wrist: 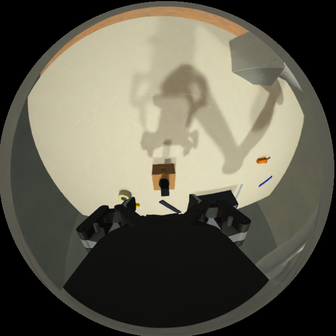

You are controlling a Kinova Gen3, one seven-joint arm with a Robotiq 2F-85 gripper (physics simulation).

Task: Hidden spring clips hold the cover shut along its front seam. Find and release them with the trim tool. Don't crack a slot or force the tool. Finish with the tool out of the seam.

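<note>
A black-handled tool [164, 187], apparently the trim tool, stands in a wooden block [157, 180] at the lower middle of the wrist view. My gripper [162, 201] is open, with its fingers wide apart. The tool's handle shows just beyond the gap between the fingertips, and no finger appears to touch it. The dark box with the cover [218, 196] shows in part at the lower right, behind the right finger. Its front seam and any clips cannot be made out.
A dark flat bar [170, 206] lies near the block. A pale ring [125, 194] and a small yellow piece [137, 205] are by the left finger. An orange-handled item [262, 160], a blue stick [265, 181] and a light strip [240, 190] lie right. A grey arm part [256, 58] is upper right.
</note>
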